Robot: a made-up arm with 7 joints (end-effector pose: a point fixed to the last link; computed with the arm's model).
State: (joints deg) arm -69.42 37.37 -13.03 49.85 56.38 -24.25 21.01
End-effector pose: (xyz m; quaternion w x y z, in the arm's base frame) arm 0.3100 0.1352 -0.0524 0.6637 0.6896 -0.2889 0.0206
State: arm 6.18 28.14 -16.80 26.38 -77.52 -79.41 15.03
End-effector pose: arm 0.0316 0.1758 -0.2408 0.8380 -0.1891 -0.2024 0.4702
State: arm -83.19 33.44 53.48 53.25 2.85 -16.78 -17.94
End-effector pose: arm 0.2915 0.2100 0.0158 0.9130 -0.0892 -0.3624 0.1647
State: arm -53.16 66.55 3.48 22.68 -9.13 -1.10 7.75
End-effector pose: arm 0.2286 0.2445 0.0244 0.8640 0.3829 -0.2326 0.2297
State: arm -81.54 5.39 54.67 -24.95 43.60 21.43 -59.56
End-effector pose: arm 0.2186 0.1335 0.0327 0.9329 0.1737 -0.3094 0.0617
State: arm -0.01 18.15 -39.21 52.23 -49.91 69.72 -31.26
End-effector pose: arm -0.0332 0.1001 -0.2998 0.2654 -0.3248 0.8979 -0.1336
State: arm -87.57 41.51 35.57 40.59 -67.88 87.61 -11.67
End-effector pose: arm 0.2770 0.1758 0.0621 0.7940 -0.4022 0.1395 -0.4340
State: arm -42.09 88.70 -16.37 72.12 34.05 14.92 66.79
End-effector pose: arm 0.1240 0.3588 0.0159 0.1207 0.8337 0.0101 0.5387
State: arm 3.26 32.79 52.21 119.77 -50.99 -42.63 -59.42
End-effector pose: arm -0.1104 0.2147 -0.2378 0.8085 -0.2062 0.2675 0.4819
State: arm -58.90 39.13 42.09 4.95 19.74 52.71 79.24
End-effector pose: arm 0.2194 0.2376 -0.0061 0.3881 0.0687 -0.0212 0.9188
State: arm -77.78 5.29 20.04 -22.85 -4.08 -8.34 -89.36
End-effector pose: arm 0.2196 0.0550 0.0578 0.4899 0.4356 -0.5777 -0.4863
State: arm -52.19 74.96 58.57 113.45 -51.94 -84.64 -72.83
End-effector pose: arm 0.1023 0.3311 -0.0520 0.8142 0.2669 -0.3704 0.3588
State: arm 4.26 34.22 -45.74 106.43 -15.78 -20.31 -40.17
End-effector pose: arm -0.0882 0.2479 -0.2397 0.4658 0.1144 0.8542 -0.2010
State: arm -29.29 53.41 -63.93 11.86 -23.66 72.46 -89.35
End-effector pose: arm 0.1255 0.1785 -0.2193 0.2761 -0.1467 0.8471 -0.4298
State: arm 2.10 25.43 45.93 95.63 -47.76 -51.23 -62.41
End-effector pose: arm -0.0755 0.2224 -0.2578 0.9303 -0.1009 0.1816 0.3022
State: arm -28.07 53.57 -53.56 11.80 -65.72 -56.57 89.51
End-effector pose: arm 0.1630 0.1582 -0.1759 0.8157 -0.1777 -0.0229 0.5500
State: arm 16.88 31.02 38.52 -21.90 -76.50 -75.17 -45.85
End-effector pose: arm 0.0060 0.2315 -0.1041 0.7230 0.1659 -0.6706 0.0008
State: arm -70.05 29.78 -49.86 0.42 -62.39 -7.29 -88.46
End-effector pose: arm 0.2532 -0.0014 -0.0524 0.2533 0.0279 -0.1656 -0.9527
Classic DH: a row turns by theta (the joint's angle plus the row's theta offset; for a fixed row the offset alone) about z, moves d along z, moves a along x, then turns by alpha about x. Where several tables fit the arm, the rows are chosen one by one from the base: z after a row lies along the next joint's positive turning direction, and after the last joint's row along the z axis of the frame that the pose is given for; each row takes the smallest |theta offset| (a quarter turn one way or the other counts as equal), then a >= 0, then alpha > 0; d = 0 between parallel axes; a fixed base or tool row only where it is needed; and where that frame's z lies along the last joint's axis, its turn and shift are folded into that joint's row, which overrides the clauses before.
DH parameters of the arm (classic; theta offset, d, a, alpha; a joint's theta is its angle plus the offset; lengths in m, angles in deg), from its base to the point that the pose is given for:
base (fixed): -4.07 0 0 -74.51
joint 1: -75.12 0.0575 -0.0208 -90
joint 2: 74 0.0004 -0.005 90
joint 3: 90 -0.1932 0.0232 -90
joint 4: 90 0.001 0.006 90
joint 5: 0 0.0966 0.0003 -90
joint 6: -90 0 0.0289 90
joint 7: 0 0.0001 0 0

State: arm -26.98 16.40 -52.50 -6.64 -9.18 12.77 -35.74
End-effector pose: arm 0.1330 -0.0111 -0.1966 0.6758 0.1050 0.0834 -0.7247
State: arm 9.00 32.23 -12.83 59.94 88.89 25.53 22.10
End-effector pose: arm -0.0362 0.2254 -0.2675 0.2349 0.8616 0.3701 -0.2558
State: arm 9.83 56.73 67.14 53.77 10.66 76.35 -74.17
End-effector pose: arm -0.0469 0.3420 -0.1083 0.6705 -0.4815 0.4788 0.2990
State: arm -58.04 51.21 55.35 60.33 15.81 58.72 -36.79
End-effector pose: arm 0.2028 0.2950 -0.0791 0.8752 -0.2990 0.3478 0.1538
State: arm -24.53 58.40 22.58 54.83 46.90 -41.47 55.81
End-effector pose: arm 0.1509 0.3042 -0.1127 0.6493 0.6426 -0.2344 0.3324
